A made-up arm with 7 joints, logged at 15 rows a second.
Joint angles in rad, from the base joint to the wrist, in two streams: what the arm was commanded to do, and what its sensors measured. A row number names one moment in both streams.
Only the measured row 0 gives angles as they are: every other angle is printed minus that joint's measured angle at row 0.
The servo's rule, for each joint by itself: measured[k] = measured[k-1] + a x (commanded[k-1-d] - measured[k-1]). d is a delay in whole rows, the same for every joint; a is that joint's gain. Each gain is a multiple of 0.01, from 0.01 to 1. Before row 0 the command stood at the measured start. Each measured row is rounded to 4 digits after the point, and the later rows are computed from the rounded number. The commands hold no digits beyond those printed.
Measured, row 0: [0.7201 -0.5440 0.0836 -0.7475 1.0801 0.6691 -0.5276]
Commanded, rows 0 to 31: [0.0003 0.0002 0.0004 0.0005 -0.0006 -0.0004 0.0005]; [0.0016 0.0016 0.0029 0.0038 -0.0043 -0.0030 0.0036]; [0.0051 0.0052 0.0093 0.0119 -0.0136 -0.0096 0.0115]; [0.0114 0.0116 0.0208 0.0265 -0.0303 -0.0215 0.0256]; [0.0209 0.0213 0.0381 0.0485 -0.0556 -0.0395 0.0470]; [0.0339 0.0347 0.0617 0.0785 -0.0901 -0.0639 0.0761]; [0.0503 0.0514 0.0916 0.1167 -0.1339 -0.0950 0.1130]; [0.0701 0.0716 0.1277 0.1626 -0.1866 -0.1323 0.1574]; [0.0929 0.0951 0.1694 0.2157 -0.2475 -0.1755 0.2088]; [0.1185 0.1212 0.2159 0.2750 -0.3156 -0.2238 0.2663]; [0.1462 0.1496 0.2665 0.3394 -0.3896 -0.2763 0.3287]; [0.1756 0.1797 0.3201 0.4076 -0.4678 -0.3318 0.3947]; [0.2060 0.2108 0.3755 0.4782 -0.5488 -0.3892 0.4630]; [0.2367 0.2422 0.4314 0.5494 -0.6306 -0.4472 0.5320]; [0.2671 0.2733 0.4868 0.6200 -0.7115 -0.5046 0.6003]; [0.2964 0.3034 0.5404 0.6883 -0.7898 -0.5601 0.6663]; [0.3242 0.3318 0.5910 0.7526 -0.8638 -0.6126 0.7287]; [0.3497 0.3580 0.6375 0.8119 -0.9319 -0.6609 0.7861]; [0.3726 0.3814 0.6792 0.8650 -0.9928 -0.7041 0.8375]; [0.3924 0.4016 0.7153 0.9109 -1.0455 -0.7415 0.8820]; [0.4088 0.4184 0.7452 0.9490 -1.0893 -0.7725 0.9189]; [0.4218 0.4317 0.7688 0.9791 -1.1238 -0.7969 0.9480]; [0.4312 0.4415 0.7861 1.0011 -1.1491 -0.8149 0.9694]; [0.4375 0.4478 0.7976 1.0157 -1.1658 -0.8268 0.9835]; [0.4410 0.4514 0.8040 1.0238 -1.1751 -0.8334 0.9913]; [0.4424 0.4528 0.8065 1.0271 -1.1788 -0.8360 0.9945]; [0.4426 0.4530 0.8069 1.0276 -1.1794 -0.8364 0.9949]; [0.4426 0.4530 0.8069 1.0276 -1.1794 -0.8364 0.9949]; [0.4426 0.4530 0.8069 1.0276 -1.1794 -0.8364 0.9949]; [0.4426 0.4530 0.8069 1.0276 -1.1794 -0.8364 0.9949]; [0.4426 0.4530 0.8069 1.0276 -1.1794 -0.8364 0.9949]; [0.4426 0.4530 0.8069 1.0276 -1.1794 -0.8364 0.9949]
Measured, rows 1 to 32: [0.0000 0.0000 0.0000 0.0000 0.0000 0.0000 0.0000]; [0.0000 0.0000 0.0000 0.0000 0.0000 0.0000 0.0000]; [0.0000 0.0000 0.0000 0.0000 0.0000 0.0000 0.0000]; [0.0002 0.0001 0.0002 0.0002 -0.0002 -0.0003 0.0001]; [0.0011 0.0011 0.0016 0.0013 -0.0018 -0.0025 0.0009]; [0.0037 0.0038 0.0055 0.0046 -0.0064 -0.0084 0.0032]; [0.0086 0.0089 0.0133 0.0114 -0.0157 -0.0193 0.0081]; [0.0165 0.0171 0.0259 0.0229 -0.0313 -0.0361 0.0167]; [0.0276 0.0287 0.0442 0.0401 -0.0542 -0.0592 0.0298]; [0.0421 0.0437 0.0684 0.0638 -0.0853 -0.0889 0.0481]; [0.0600 0.0621 0.0986 0.0944 -0.1248 -0.1249 0.0721]; [0.0811 0.0839 0.1347 0.1320 -0.1727 -0.1669 0.1022]; [0.1050 0.1085 0.1761 0.1763 -0.2284 -0.2141 0.1383]; [0.1314 0.1356 0.2222 0.2269 -0.2913 -0.2657 0.1802]; [0.1597 0.1647 0.2721 0.2829 -0.3601 -0.3206 0.2274]; [0.1893 0.1951 0.3248 0.3434 -0.4337 -0.3775 0.2792]; [0.2196 0.2262 0.3792 0.4073 -0.5105 -0.4354 0.3348]; [0.2500 0.2573 0.4341 0.4732 -0.5889 -0.4928 0.3932]; [0.2797 0.2877 0.4883 0.5399 -0.6673 -0.5487 0.4533]; [0.3082 0.3168 0.5407 0.6058 -0.7439 -0.6017 0.5139]; [0.3348 0.3440 0.5901 0.6697 -0.8172 -0.6508 0.5738]; [0.3590 0.3687 0.6355 0.7302 -0.8857 -0.6950 0.6318]; [0.3804 0.3904 0.6762 0.7862 -0.9480 -0.7336 0.6868]; [0.3986 0.4089 0.7114 0.8367 -1.0031 -0.7659 0.7379]; [0.4134 0.4239 0.7407 0.8808 -1.0502 -0.7916 0.7841]; [0.4248 0.4355 0.7639 0.9181 -1.0888 -0.8109 0.8249]; [0.4329 0.4436 0.7811 0.9484 -1.1188 -0.8241 0.8598]; [0.4381 0.4487 0.7928 0.9718 -1.1408 -0.8318 0.8887]; [0.4409 0.4514 0.7998 0.9889 -1.1556 -0.8353 0.9120]; [0.4420 0.4525 0.8034 1.0009 -1.1649 -0.8362 0.9302]; [0.4424 0.4528 0.8052 1.0092 -1.1706 -0.8364 0.9444]; [0.4425 0.4529 0.8061 1.0149 -1.1740 -0.8364 0.9555]
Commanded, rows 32 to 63: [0.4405 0.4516 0.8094 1.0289 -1.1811 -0.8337 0.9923]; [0.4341 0.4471 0.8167 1.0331 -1.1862 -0.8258 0.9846]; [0.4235 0.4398 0.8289 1.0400 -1.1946 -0.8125 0.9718]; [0.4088 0.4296 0.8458 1.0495 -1.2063 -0.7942 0.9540]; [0.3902 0.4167 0.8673 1.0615 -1.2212 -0.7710 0.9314]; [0.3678 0.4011 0.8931 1.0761 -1.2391 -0.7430 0.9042]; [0.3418 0.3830 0.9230 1.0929 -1.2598 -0.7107 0.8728]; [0.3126 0.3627 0.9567 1.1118 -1.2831 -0.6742 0.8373]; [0.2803 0.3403 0.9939 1.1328 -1.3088 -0.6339 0.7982]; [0.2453 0.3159 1.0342 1.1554 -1.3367 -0.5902 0.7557]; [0.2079 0.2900 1.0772 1.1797 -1.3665 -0.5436 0.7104]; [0.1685 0.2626 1.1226 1.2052 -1.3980 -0.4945 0.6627]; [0.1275 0.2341 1.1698 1.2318 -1.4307 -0.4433 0.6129]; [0.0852 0.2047 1.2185 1.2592 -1.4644 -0.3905 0.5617]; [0.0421 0.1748 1.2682 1.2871 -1.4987 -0.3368 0.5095]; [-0.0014 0.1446 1.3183 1.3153 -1.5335 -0.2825 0.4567]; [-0.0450 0.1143 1.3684 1.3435 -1.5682 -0.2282 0.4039]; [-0.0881 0.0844 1.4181 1.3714 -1.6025 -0.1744 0.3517]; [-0.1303 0.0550 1.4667 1.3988 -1.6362 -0.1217 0.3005]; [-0.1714 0.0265 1.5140 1.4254 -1.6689 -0.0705 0.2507]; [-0.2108 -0.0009 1.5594 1.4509 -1.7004 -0.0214 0.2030]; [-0.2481 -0.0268 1.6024 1.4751 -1.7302 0.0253 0.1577]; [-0.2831 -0.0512 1.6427 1.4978 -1.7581 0.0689 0.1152]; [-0.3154 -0.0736 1.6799 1.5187 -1.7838 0.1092 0.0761]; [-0.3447 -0.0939 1.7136 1.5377 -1.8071 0.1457 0.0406]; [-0.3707 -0.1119 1.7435 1.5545 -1.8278 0.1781 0.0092]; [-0.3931 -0.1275 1.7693 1.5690 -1.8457 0.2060 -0.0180]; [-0.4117 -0.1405 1.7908 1.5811 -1.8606 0.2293 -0.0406]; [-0.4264 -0.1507 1.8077 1.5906 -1.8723 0.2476 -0.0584]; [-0.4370 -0.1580 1.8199 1.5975 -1.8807 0.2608 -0.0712]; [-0.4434 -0.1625 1.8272 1.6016 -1.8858 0.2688 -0.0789]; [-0.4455 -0.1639 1.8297 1.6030 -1.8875 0.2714 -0.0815]
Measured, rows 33 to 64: [0.4426 0.4530 0.8065 1.0188 -1.1761 -0.8364 0.9642]; [0.4426 0.4530 0.8067 1.0215 -1.1774 -0.8364 0.9710]; [0.4426 0.4530 0.8068 1.0234 -1.1782 -0.8364 0.9763]; [0.4413 0.4521 0.8081 1.0251 -1.1793 -0.8342 0.9798]; [0.4367 0.4488 0.8125 1.0276 -1.1820 -0.8272 0.9809]; [0.4283 0.4429 0.8209 1.0314 -1.1869 -0.8150 0.9789]; [0.4158 0.4341 0.8336 1.0370 -1.1945 -0.7977 0.9734]; [0.3994 0.4226 0.8508 1.0446 -1.2049 -0.7755 0.9642]; [0.3792 0.4084 0.8724 1.0544 -1.2182 -0.7485 0.9510]; [0.3553 0.3916 0.8982 1.0663 -1.2344 -0.7171 0.9338]; [0.3280 0.3725 0.9280 1.0804 -1.2534 -0.6815 0.9126]; [0.2975 0.3512 0.9616 1.0966 -1.2750 -0.6420 0.8874]; [0.2641 0.3279 0.9986 1.1148 -1.2991 -0.5990 0.8584]; [0.2281 0.3029 1.0387 1.1349 -1.3254 -0.5530 0.8258]; [0.1900 0.2763 1.0815 1.1567 -1.3537 -0.5044 0.7899]; [0.1500 0.2484 1.1265 1.1800 -1.3837 -0.4537 0.7510]; [0.1085 0.2196 1.1734 1.2046 -1.4152 -0.4012 0.7094]; [0.0660 0.1900 1.2217 1.2302 -1.4478 -0.3477 0.6654]; [0.0229 0.1600 1.2710 1.2566 -1.4812 -0.2936 0.6195]; [-0.0206 0.1298 1.3207 1.2835 -1.5151 -0.2393 0.5721]; [-0.0638 0.0998 1.3704 1.3107 -1.5492 -0.1854 0.5236]; [-0.1064 0.0702 1.4195 1.3380 -1.5831 -0.1325 0.4745]; [-0.1480 0.0414 1.4677 1.3651 -1.6166 -0.0810 0.4253]; [-0.1882 0.0135 1.5145 1.3917 -1.6493 -0.0315 0.3764]; [-0.2265 -0.0131 1.5593 1.4176 -1.6809 0.0156 0.3283]; [-0.2627 -0.0382 1.6018 1.4425 -1.7110 0.0598 0.2814]; [-0.2964 -0.0616 1.6416 1.4661 -1.7394 0.1008 0.2362]; [-0.3273 -0.0829 1.6783 1.4883 -1.7658 0.1381 0.1932]; [-0.3551 -0.1020 1.7116 1.5088 -1.7900 0.1713 0.1527]; [-0.3794 -0.1188 1.7410 1.5275 -1.8117 0.2001 0.1151]; [-0.4001 -0.1331 1.7664 1.5441 -1.8308 0.2243 0.0808]; [-0.4169 -0.1447 1.7875 1.5585 -1.8470 0.2436 0.0502]
